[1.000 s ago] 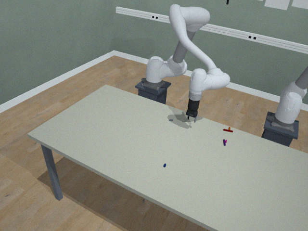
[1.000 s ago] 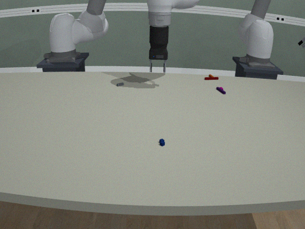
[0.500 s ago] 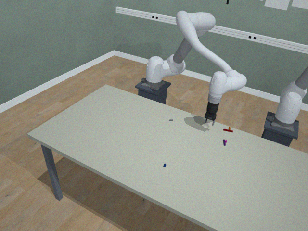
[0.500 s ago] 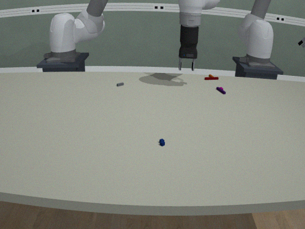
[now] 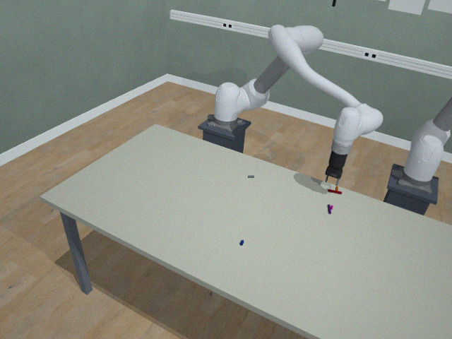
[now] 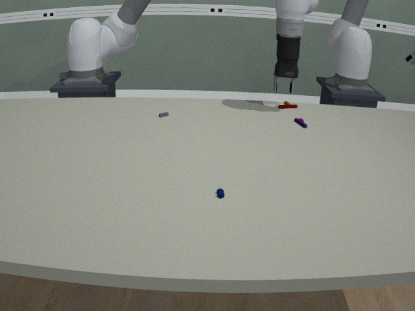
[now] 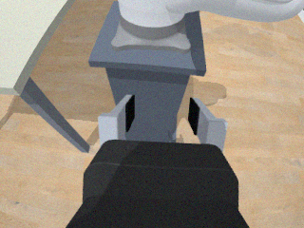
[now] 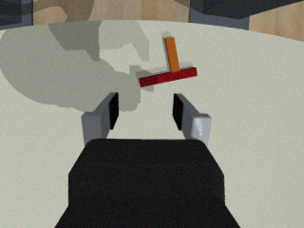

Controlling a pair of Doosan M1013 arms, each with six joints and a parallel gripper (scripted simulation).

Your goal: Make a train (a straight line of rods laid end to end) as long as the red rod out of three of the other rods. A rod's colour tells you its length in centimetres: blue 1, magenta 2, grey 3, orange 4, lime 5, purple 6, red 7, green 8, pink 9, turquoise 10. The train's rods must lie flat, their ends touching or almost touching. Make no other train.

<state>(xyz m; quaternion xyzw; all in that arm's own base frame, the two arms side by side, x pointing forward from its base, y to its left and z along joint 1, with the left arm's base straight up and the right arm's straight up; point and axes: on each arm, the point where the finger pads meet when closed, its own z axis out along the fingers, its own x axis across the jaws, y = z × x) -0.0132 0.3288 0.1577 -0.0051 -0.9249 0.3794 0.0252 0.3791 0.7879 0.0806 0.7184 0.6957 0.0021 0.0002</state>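
Observation:
The red rod lies 20 mm behind my right hand, 30 mm to the left of it and 80 mm below it. The rest, counted from my right hand: orange rod: 40 mm behind, 30 mm to the left, 80 mm below; purple rod: 140 mm ahead, 40 mm to the left, 80 mm below; magenta rod: 120 mm ahead, 40 mm to the left, 80 mm below.

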